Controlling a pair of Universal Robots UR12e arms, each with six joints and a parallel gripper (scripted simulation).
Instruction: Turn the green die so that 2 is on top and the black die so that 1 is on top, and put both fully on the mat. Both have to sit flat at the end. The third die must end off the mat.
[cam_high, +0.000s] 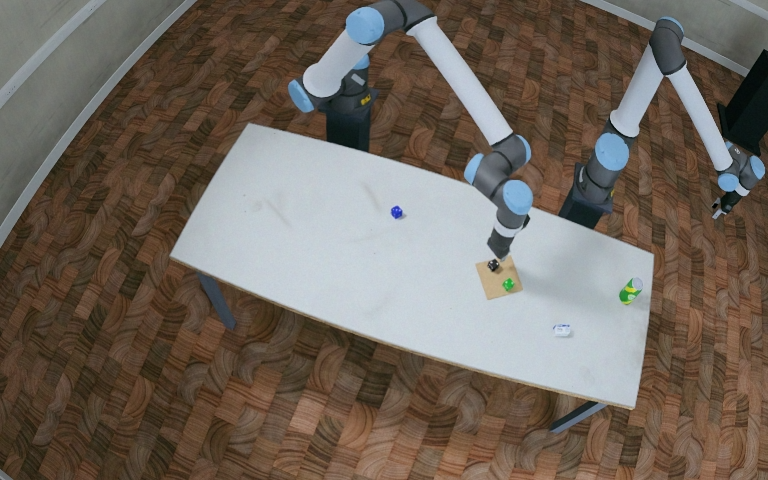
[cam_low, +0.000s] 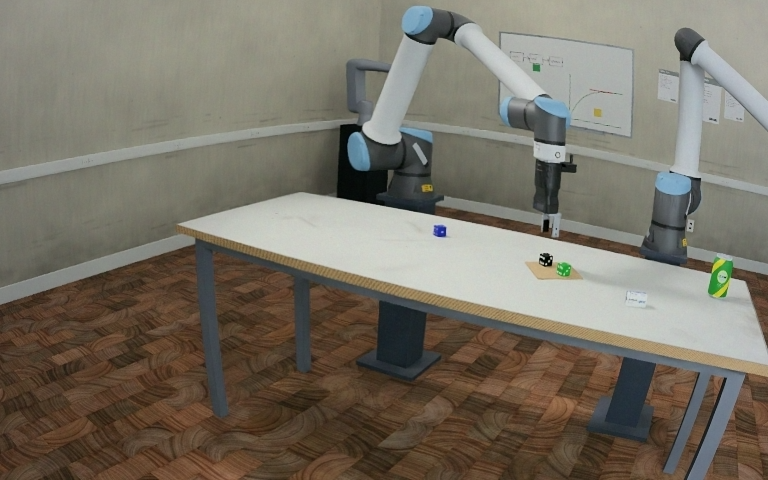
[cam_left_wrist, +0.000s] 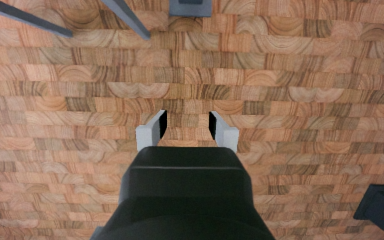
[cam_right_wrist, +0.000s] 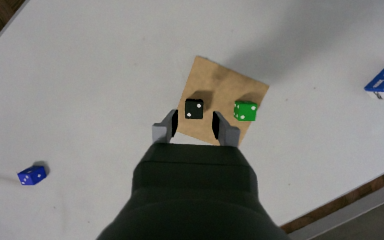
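Now: right hand 9 cm above the black die. Also, from my right hand: small white box: 15 cm ahead, 31 cm to the left, 9 cm below; tan mat: 3 cm ahead, 3 cm to the left, 11 cm below; green die: 5 cm ahead, 7 cm to the left, 9 cm below.
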